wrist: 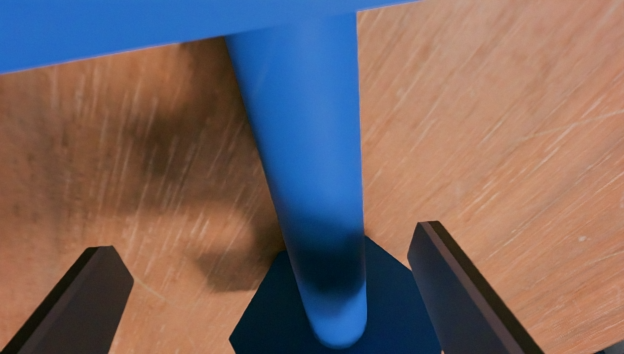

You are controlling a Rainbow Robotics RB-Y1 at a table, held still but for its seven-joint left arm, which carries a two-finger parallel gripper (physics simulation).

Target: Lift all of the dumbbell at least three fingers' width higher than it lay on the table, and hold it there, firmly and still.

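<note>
The blue dumbbell (315, 135) shows in the wrist view. Its smooth handle runs from the top middle down to the lower middle. One head, dark blue and angular, shows in part at the bottom, and a lighter blue face of the other head fills the top left edge. My gripper (270, 237) is open, its two dark fingers wide apart at the lower left and lower right. The handle's lower part and the dark head lie between the fingers in the view, nearer the right finger. A gap shows on each side of the handle. The lower edge of the dark head is cut off.
The wooden table top (500, 150) lies under the dumbbell, with dark shadows on it left of the handle. A table edge with something dark beyond it shows at the bottom right corner.
</note>
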